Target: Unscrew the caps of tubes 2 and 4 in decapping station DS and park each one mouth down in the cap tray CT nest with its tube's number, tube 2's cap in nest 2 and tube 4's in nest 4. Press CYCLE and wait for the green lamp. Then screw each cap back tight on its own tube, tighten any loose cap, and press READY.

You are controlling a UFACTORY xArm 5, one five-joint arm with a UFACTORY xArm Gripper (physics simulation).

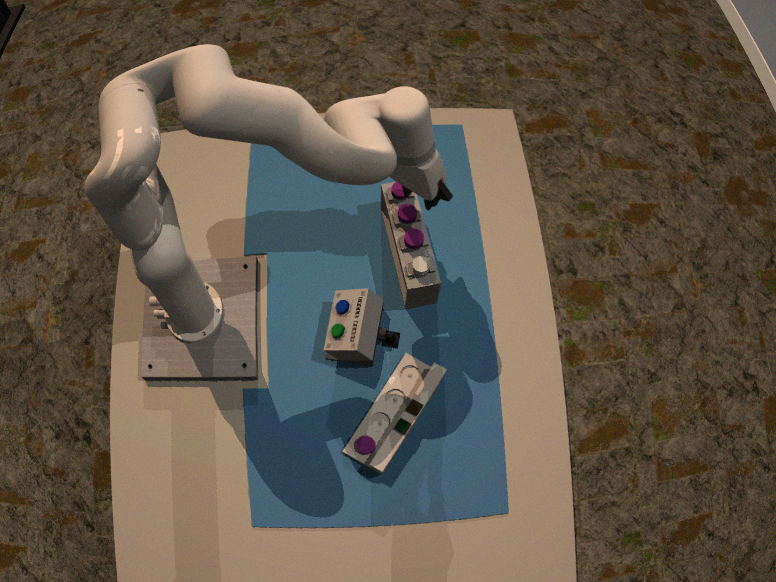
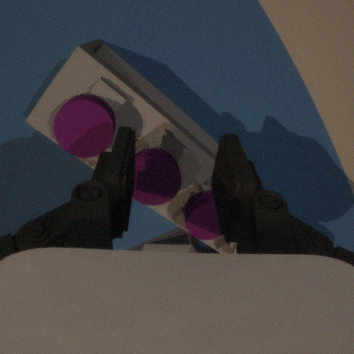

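Pixels of known places: gripper, between the fingertips: point(image 1: 421, 197) point(image 2: 175, 155); arm's base, origin of its link: point(image 1: 193, 312).
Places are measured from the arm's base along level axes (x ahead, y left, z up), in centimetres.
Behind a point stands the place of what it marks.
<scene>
The decapping station point(image 1: 421, 295) @[y 1.4, x 43.8, z 3.6 cm] point(image 2: 62, 85) @[y 22.5, x 40.5, z 7.7 cm] holds a row of tubes. Three have purple caps: the far-end cap point(image 1: 399, 189) @[y 19.7, x 40.3, z 10.3 cm] point(image 2: 84, 126) @[y 20.0, x 40.7, z 10.3 cm], the second cap point(image 1: 407, 213) @[y 14.5, x 41.5, z 10.4 cm] point(image 2: 157, 176) @[y 15.0, x 41.9, z 10.4 cm] and the third cap point(image 1: 413, 238) @[y 9.5, x 42.4, z 10.3 cm] point(image 2: 204, 216) @[y 10.4, x 42.5, z 10.3 cm]. The tube at the near end point(image 1: 420, 266) @[y 4.2, x 43.4, z 10.1 cm] has a whitish top and no purple cap. The cap tray point(image 1: 389, 456) @[y -28.0, x 37.4, z 2.7 cm] has one purple cap point(image 1: 364, 445) @[y -25.5, x 33.1, z 0.2 cm] in its near-end nest; its other three nests are empty. My gripper point(image 1: 438, 195) @[y 16.5, x 44.0, z 12.8 cm] point(image 2: 175, 155) @[y 16.5, x 44.0, z 12.8 cm] is open and empty above the station, the second cap showing between its fingers. Tube and nest numbers are unreadable.
A button box point(image 1: 369, 353) @[y -9.1, x 34.4, z 3.1 cm] with a blue button point(image 1: 342, 306) @[y -1.1, x 29.8, z 5.2 cm] and a green button point(image 1: 337, 330) @[y -5.5, x 28.9, z 5.3 cm] stands between the arm base and the station. A black part point(image 1: 389, 338) @[y -5.1, x 38.0, z -0.6 cm] sticks out of its side. Brown and dark green squares mark the cap tray. A blue mat point(image 1: 300, 501) @[y -36.4, x 21.2, z -1.8 cm] lies underneath.
</scene>
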